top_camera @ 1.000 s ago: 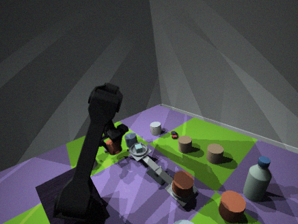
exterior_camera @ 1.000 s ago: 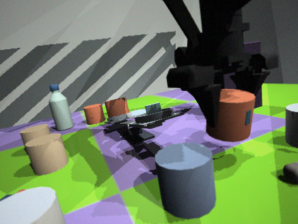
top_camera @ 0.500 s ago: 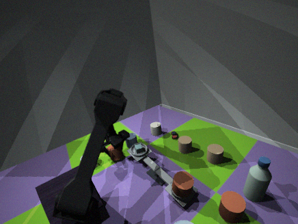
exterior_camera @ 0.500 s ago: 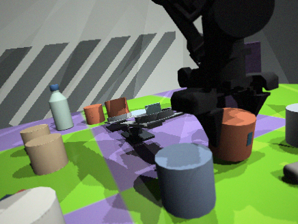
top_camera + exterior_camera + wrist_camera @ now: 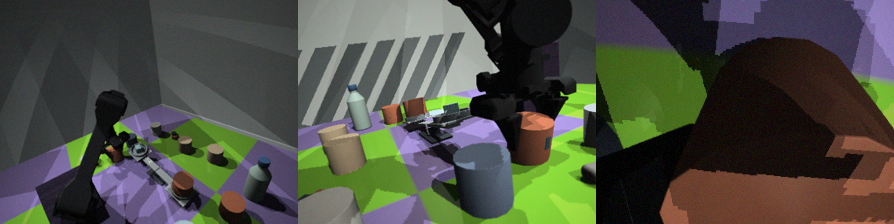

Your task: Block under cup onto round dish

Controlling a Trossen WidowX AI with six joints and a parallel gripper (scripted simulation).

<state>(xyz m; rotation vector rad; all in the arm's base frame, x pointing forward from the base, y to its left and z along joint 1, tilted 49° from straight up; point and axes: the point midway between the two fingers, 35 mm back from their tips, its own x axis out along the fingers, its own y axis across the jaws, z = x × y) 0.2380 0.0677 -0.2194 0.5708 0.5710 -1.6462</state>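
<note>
Right now the pale teal block is 13 cm to the right of my gripper tip, 7 cm ahead of it and 6 cm above it. From my gripper tip the other things lie so: pale disc: 48 cm to the right, 6 cm behind, 2 cm below; blue-grey cylinder: 11 cm ahead, 2 cm to the left, 1 cm above; red-and-black object: 34 cm ahead, 13 cm to the right, 1 cm below.
</note>
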